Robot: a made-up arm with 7 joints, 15 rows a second.
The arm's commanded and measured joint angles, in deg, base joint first. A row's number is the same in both.
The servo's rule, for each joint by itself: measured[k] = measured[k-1] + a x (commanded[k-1-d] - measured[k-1]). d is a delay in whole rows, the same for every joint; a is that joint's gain. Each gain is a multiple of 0.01, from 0.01 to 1. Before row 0 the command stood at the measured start. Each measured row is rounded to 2 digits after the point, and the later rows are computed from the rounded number. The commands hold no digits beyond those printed.
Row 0, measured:
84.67, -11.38, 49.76, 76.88, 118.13, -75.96, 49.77
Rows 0 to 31, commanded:
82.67, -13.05, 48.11, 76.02, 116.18, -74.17, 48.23
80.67, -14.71, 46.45, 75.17, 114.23, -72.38, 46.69
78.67, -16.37, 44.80, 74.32, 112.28, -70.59, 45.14
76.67, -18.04, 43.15, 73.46, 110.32, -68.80, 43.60
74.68, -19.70, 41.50, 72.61, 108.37, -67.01, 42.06
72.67, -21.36, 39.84, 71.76, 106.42, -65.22, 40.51
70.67, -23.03, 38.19, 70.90, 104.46, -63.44, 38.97
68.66, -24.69, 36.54, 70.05, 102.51, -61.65, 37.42
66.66, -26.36, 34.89, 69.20, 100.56, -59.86, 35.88
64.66, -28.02, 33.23, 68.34, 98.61, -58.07, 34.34
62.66, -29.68, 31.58, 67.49, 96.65, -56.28, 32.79
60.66, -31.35, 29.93, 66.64, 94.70, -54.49, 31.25
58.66, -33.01, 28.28, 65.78, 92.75, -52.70, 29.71
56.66, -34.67, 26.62, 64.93, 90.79, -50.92, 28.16
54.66, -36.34, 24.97, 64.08, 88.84, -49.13, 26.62
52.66, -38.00, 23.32, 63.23, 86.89, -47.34, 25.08
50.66, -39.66, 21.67, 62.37, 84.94, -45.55, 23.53
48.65, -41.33, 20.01, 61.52, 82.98, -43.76, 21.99
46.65, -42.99, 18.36, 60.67, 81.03, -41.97, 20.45
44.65, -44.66, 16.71, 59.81, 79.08, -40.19, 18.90
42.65, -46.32, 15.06, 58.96, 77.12, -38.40, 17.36
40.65, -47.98, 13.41, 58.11, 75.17, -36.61, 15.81
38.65, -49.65, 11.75, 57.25, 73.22, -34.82, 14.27
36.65, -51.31, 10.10, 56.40, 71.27, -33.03, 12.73
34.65, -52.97, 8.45, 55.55, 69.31, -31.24, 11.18
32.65, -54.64, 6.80, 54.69, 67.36, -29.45, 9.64
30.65, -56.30, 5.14, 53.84, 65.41, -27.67, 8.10
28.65, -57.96, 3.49, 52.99, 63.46, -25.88, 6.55
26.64, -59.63, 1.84, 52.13, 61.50, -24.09, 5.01
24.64, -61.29, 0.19, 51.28, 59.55, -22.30, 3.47
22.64, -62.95, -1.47, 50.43, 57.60, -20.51, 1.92
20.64, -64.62, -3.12, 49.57, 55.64, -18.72, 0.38
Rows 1 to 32, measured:
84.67, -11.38, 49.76, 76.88, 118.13, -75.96, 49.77
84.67, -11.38, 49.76, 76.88, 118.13, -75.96, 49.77
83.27, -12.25, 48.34, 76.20, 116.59, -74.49, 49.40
81.45, -13.53, 46.71, 75.39, 114.73, -72.76, 48.75
79.50, -15.01, 45.07, 74.54, 112.79, -70.98, 47.88
77.52, -16.59, 43.42, 73.69, 110.84, -69.19, 46.85
75.53, -18.21, 41.77, 72.84, 108.89, -67.40, 45.70
73.53, -19.85, 40.11, 71.99, 106.94, -65.61, 44.45
71.53, -21.50, 38.46, 71.13, 104.98, -63.83, 43.13
69.52, -23.16, 36.81, 70.28, 103.03, -62.04, 41.76
67.52, -24.82, 35.16, 69.43, 101.08, -60.25, 40.35
65.52, -26.48, 33.50, 68.57, 99.13, -58.46, 38.91
63.52, -28.14, 31.85, 67.72, 97.17, -56.67, 37.44
61.52, -29.81, 30.20, 66.87, 95.22, -54.88, 35.95
59.52, -31.47, 28.55, 66.01, 93.27, -53.09, 34.45
57.52, -33.13, 26.89, 65.16, 91.31, -51.31, 32.94
55.52, -34.80, 25.24, 64.31, 89.36, -49.52, 31.42
53.52, -36.46, 23.59, 63.46, 87.41, -47.73, 29.90
51.52, -38.12, 21.94, 62.60, 85.46, -45.94, 28.37
49.51, -39.79, 20.28, 61.75, 83.50, -44.15, 26.84
47.51, -41.45, 18.63, 60.90, 81.55, -42.36, 25.31
45.51, -43.12, 16.98, 60.04, 79.60, -40.58, 23.77
43.51, -44.78, 15.33, 59.19, 77.64, -38.79, 22.23
41.51, -46.44, 13.68, 58.34, 75.69, -37.00, 20.69
39.51, -48.11, 12.02, 57.48, 73.74, -35.21, 19.15
37.51, -49.77, 10.37, 56.63, 71.79, -33.42, 17.61
35.51, -51.43, 8.72, 55.78, 69.83, -31.63, 16.07
33.51, -53.10, 7.07, 54.92, 67.88, -29.84, 14.53
31.51, -54.76, 5.41, 54.07, 65.93, -28.06, 12.99
29.51, -56.42, 3.76, 53.22, 63.98, -26.27, 11.44
27.50, -58.09, 2.11, 52.36, 62.02, -24.48, 9.90
25.50, -59.75, 0.46, 51.51, 60.07, -22.69, 8.36
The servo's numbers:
d 2
a 0.70 0.52 0.86 0.79 0.79 0.82 0.24

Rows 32 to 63, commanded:
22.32, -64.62, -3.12, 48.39, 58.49, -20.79, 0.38
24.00, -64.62, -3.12, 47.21, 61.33, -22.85, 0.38
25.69, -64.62, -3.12, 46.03, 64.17, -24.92, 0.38
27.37, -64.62, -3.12, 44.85, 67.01, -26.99, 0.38
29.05, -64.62, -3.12, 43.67, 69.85, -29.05, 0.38
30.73, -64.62, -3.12, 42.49, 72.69, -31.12, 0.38
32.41, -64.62, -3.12, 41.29, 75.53, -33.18, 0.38
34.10, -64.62, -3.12, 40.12, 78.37, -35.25, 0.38
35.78, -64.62, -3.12, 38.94, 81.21, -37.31, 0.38
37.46, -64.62, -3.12, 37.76, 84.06, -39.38, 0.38
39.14, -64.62, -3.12, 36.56, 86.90, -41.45, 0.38
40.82, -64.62, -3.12, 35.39, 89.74, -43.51, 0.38
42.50, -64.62, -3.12, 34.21, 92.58, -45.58, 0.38
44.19, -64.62, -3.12, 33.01, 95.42, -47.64, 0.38
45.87, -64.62, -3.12, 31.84, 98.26, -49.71, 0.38
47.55, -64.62, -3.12, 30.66, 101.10, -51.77, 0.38
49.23, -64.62, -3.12, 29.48, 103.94, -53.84, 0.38
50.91, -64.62, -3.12, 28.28, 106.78, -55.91, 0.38
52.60, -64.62, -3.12, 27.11, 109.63, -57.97, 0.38
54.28, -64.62, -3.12, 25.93, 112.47, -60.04, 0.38
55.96, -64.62, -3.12, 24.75, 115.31, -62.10, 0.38
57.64, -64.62, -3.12, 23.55, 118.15, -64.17, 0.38
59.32, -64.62, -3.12, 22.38, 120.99, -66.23, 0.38
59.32, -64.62, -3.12, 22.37, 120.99, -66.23, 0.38
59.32, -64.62, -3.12, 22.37, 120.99, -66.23, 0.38
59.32, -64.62, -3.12, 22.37, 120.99, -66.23, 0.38
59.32, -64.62, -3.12, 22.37, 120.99, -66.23, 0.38
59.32, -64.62, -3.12, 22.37, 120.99, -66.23, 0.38
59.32, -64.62, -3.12, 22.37, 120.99, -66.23, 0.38
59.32, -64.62, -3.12, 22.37, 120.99, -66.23, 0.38
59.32, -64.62, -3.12, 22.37, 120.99, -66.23, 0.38
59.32, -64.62, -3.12, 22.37, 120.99, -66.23, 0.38
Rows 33 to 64, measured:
23.50, -61.41, -1.20, 50.66, 58.12, -20.90, 6.81
21.50, -63.08, -2.85, 49.80, 56.16, -19.11, 5.27
22.07, -63.88, -3.08, 48.69, 58.00, -20.49, 4.10
23.42, -64.26, -3.11, 47.52, 60.63, -22.43, 3.21
25.01, -64.45, -3.12, 46.34, 63.43, -24.47, 2.53
26.66, -64.54, -3.12, 45.16, 66.26, -26.54, 2.01
28.33, -64.58, -3.12, 43.98, 69.10, -28.60, 1.62
30.01, -64.60, -3.12, 42.80, 71.94, -30.67, 1.32
31.69, -64.61, -3.12, 41.61, 74.78, -32.73, 1.09
33.38, -64.62, -3.12, 40.43, 77.62, -34.80, 0.92
35.06, -64.62, -3.12, 39.25, 80.46, -36.86, 0.79
36.74, -64.62, -3.12, 38.07, 83.30, -38.93, 0.69
38.42, -64.62, -3.12, 36.88, 86.14, -41.00, 0.62
40.10, -64.62, -3.12, 35.70, 88.98, -43.06, 0.56
41.78, -64.62, -3.12, 34.52, 91.82, -45.13, 0.52
43.47, -64.62, -3.12, 33.33, 94.66, -47.19, 0.49
45.15, -64.62, -3.12, 32.15, 97.50, -49.26, 0.46
46.83, -64.62, -3.12, 30.97, 100.34, -51.32, 0.44
48.51, -64.62, -3.12, 29.79, 103.18, -53.39, 0.43
50.19, -64.62, -3.12, 28.60, 106.02, -55.46, 0.42
51.88, -64.62, -3.12, 27.42, 108.87, -57.52, 0.41
53.56, -64.62, -3.12, 26.24, 111.71, -59.59, 0.40
55.24, -64.62, -3.12, 25.06, 114.55, -61.65, 0.40
56.92, -64.62, -3.12, 23.87, 117.39, -63.72, 0.40
58.60, -64.62, -3.12, 22.69, 120.23, -65.78, 0.40
59.10, -64.62, -3.12, 22.44, 120.83, -66.15, 0.40
59.25, -64.62, -3.12, 22.38, 120.96, -66.22, 0.40
59.30, -64.62, -3.12, 22.37, 120.98, -66.23, 0.40
59.31, -64.62, -3.12, 22.37, 120.99, -66.23, 0.40
59.32, -64.62, -3.12, 22.37, 120.99, -66.23, 0.40
59.32, -64.62, -3.12, 22.37, 120.99, -66.23, 0.40
59.32, -64.62, -3.12, 22.37, 120.99, -66.23, 0.40

